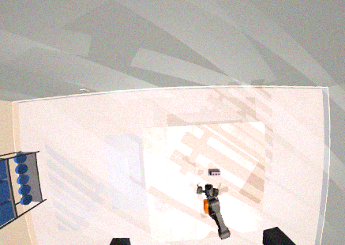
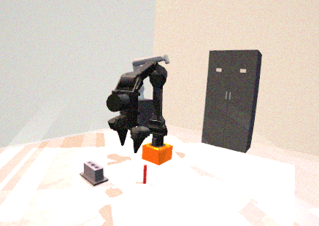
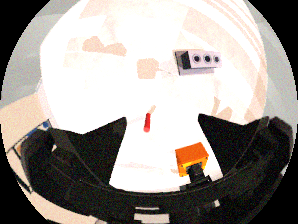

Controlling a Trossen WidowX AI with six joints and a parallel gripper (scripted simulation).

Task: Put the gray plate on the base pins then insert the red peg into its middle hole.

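My gripper tip is now 11 cm above the red peg, 5 cm past it and 4 cm to the right of it. Also, from my gripper tip: gray plate: 14 cm to the right, 10 cm below, 6 cm ahead; then base: 14 cm to the right, 14 cm below, 6 cm ahead.
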